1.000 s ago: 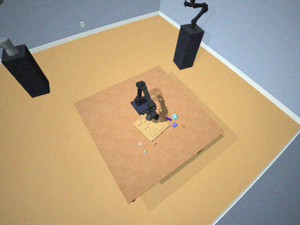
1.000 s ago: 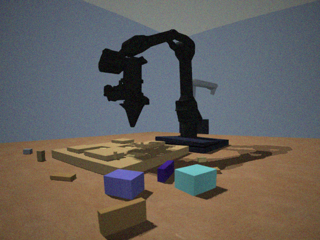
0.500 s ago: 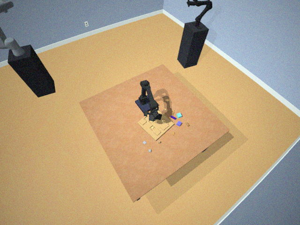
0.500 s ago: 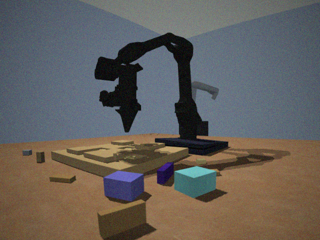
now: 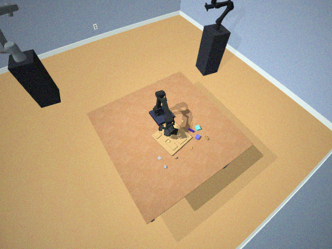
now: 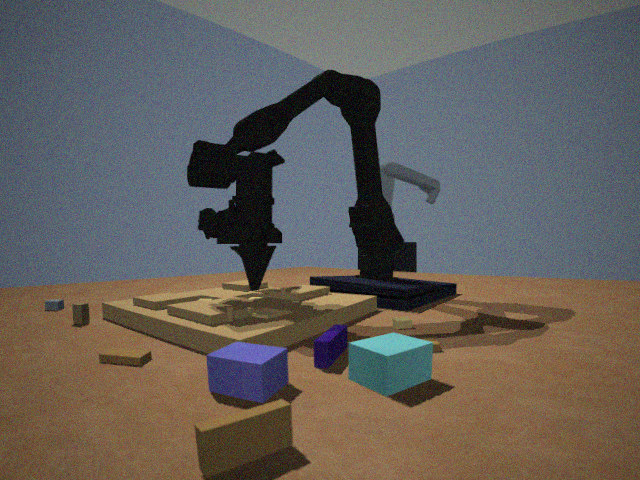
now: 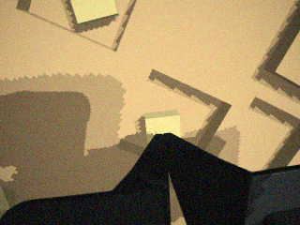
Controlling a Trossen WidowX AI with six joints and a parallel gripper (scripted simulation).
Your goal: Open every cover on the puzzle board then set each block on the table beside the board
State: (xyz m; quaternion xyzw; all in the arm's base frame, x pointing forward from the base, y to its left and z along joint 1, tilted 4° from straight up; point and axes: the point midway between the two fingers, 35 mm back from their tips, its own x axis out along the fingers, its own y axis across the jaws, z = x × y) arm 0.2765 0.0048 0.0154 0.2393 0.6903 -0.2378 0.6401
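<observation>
Right now my gripper tip is 50 mm short of the tan puzzle board, 10 mm to the right of it and 10 mm above it. Also, from my gripper tip: small grey block: 300 mm ahead, 160 mm to the right, 20 mm below; dark purple block: 40 mm ahead, 250 mm to the left, 20 mm below; cyan block: 50 mm ahead, 330 mm to the left, 20 mm below.
</observation>
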